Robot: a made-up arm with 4 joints.
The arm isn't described. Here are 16 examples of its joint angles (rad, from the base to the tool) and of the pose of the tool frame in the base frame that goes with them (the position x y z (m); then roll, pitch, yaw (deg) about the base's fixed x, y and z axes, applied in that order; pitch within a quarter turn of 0, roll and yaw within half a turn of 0).
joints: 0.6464 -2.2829 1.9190 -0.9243
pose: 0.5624 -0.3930 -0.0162 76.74 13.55 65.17
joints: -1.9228 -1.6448 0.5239 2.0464
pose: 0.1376 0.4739 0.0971 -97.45 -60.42 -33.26
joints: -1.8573 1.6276 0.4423 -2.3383
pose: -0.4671 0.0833 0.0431 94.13 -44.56 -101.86
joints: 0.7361 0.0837 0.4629 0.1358
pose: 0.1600 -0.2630 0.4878 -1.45 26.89 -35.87
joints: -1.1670 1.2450 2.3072 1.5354
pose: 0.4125 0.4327 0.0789 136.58 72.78 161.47
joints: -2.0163 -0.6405 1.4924 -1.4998
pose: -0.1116 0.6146 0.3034 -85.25 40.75 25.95
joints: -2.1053 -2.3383 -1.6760 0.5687
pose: -0.1532 -0.1921 0.1273 85.74 11.20 25.45
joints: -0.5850 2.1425 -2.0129 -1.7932
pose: 0.2128 -0.2389 0.3371 -51.55 -68.15 108.83
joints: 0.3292 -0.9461 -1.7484 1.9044
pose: -0.0388 0.1510 0.0292 -97.27 -35.30 67.07
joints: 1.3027 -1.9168 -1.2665 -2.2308
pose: 0.0970 0.1859 0.1921 -96.96 33.01 28.02
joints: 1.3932 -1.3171 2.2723 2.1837
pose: 0.3324 -0.5272 0.0805 -112.04 -64.43 -110.48
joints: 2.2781 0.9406 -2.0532 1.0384
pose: -0.1545 0.1712 0.0438 -107.64 25.54 -25.40
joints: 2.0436 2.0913 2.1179 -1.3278
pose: -0.2656 -0.6580 0.1532 38.19 -70.78 -4.74
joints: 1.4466 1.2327 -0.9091 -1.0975
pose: -0.0221 0.1771 0.1863 -44.04 -73.53 -73.95
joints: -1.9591 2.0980 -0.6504 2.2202
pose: -0.1914 -0.0853 -0.0267 117.62 30.27 -11.62
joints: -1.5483 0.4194 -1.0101 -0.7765
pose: 0.0812 -0.1703 0.1303 27.38 -56.84 42.62
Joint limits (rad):
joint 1: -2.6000..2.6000
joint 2: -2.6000..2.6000
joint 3: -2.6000..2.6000
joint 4: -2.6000..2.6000
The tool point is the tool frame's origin. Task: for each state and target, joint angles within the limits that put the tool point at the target. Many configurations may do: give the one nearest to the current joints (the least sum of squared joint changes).
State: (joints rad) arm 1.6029 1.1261 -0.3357 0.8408
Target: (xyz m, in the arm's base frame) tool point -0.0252 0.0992 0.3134
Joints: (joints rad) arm 0.9473 0.8509 -0.7356 0.0374
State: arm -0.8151 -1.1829 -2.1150 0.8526
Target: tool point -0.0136 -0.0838 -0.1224
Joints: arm -0.8353 -0.2970 -1.7645 0.4307
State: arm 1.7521 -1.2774 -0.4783 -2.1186
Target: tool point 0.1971 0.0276 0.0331
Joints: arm 2.4699 -0.7176 -1.1554 -1.9006
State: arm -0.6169 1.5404 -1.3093 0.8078
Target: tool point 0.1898 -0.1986 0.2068
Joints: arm -0.7808 1.4503 -2.0782 0.5469
